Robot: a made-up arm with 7 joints.
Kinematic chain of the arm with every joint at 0, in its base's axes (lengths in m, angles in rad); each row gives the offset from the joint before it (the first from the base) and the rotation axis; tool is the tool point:
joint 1: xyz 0 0 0.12 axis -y
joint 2: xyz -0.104 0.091 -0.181 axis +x
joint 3: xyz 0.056 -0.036 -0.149 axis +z
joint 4: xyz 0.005 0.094 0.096 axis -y
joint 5: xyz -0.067 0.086 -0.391 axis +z
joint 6: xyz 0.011 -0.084 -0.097 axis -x
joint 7: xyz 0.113 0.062 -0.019 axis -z
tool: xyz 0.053 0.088 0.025
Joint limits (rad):
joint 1: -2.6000..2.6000
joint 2: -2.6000..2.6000
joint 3: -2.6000..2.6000
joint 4: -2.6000..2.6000
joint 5: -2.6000..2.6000
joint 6: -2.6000..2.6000
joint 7: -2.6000..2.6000
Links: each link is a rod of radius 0.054 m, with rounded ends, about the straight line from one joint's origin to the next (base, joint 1, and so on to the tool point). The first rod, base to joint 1, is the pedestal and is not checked.
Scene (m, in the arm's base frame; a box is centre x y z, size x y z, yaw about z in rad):
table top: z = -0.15
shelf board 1: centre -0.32 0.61 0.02 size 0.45 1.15 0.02 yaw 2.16
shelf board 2: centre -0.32 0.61 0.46 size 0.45 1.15 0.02 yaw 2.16
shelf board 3: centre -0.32 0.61 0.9 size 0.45 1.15 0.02 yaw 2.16
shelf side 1: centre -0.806 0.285 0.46 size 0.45 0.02 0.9 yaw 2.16
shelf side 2: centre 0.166 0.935 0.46 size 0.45 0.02 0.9 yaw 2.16
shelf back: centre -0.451 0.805 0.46 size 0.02 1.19 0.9 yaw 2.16
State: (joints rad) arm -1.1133 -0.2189 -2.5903 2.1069 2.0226 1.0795 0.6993
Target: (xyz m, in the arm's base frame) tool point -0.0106 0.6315 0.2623
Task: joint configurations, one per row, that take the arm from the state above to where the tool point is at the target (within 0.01 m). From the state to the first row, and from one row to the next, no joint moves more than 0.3 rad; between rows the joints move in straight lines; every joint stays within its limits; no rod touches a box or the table.
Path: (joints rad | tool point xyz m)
1: -1.0154 -0.4426 -2.5424 2.2055 1.7271 1.0908 0.9298 | 0.1425 -0.3962 0.4602
2: -0.9175 -0.6662 -2.4945 2.3041 1.4317 1.1021 1.1603 | 0.2694 -0.1723 0.4720
3: -0.8196 -0.8899 -2.4466 2.4028 1.1362 1.1134 1.3909 | 0.2920 0.0805 0.4482
4: -0.7217 -1.1135 -2.3987 2.5014 0.8407 1.1247 1.6214 | 0.2269 0.2989 0.3746
5: -0.6238 -1.3372 -2.3508 2.6000 0.5452 1.1360 1.8519 | 0.1159 0.4423 0.2623
6: -0.5915 -1.5099 -2.4338 2.5629 0.6788 1.1407 1.6295 | 0.0949 0.5054 0.2618
7: -0.5592 -1.6826 -2.5169 2.5258 0.8123 1.1453 1.4070 | 0.0544 0.5695 0.2642
8: -0.5269 -1.8553 -2.6000 2.4887 0.9458 1.1500 1.1846 | -0.0106 0.6315 0.2623

